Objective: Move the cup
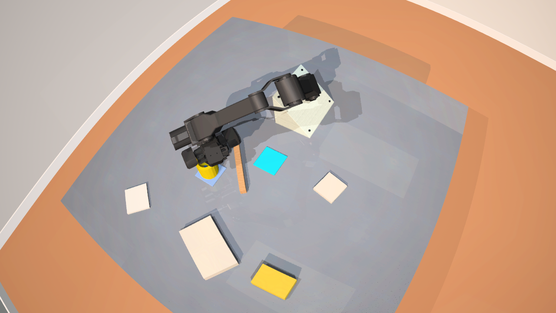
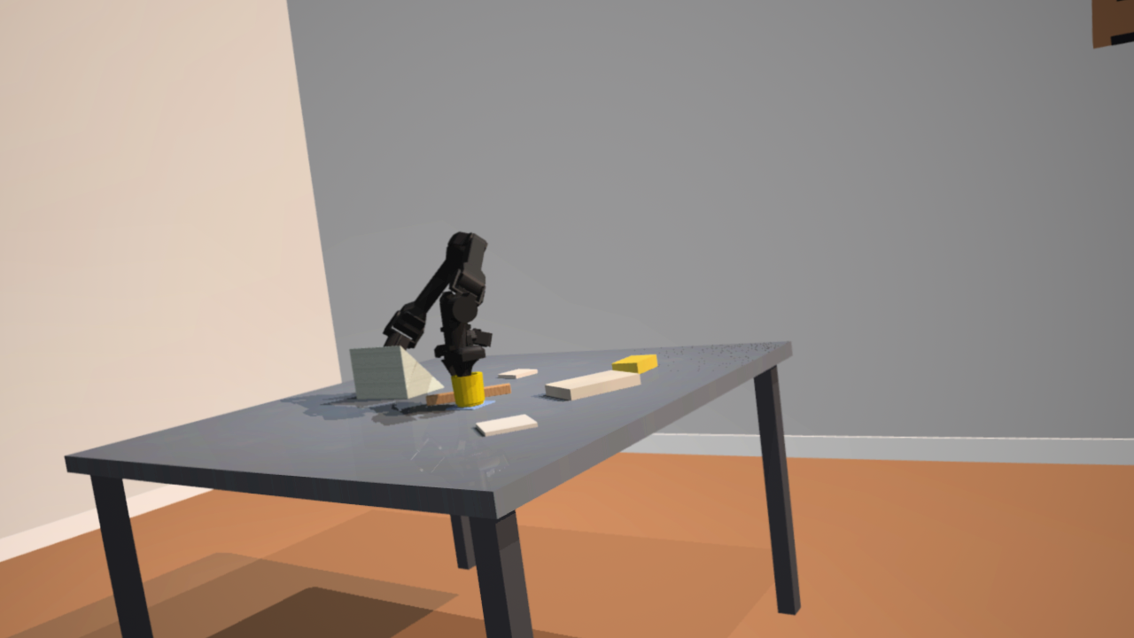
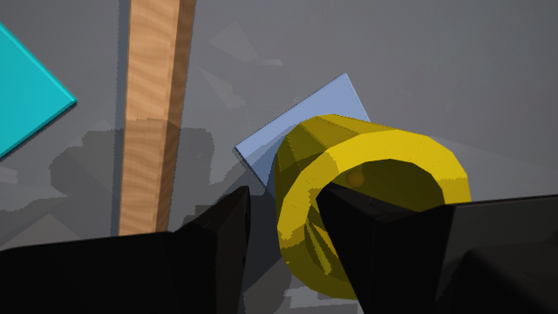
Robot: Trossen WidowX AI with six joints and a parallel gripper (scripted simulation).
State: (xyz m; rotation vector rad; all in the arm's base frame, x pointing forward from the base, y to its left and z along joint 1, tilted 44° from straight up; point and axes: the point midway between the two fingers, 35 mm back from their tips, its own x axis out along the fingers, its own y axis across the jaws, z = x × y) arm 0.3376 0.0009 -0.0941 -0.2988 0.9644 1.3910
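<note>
Right now my gripper tip is 50 mm above the pale blue pad, 30 mm short of it and 10 mm to the left of it. From my gripper tip the other things lie so: wooden strip 60 mm to the left, 50 mm behind, 40 mm below; yellow cup 20 mm ahead, 10 mm to the right; cyan pad 130 mm behind, 120 mm to the left, 50 mm below.
</note>
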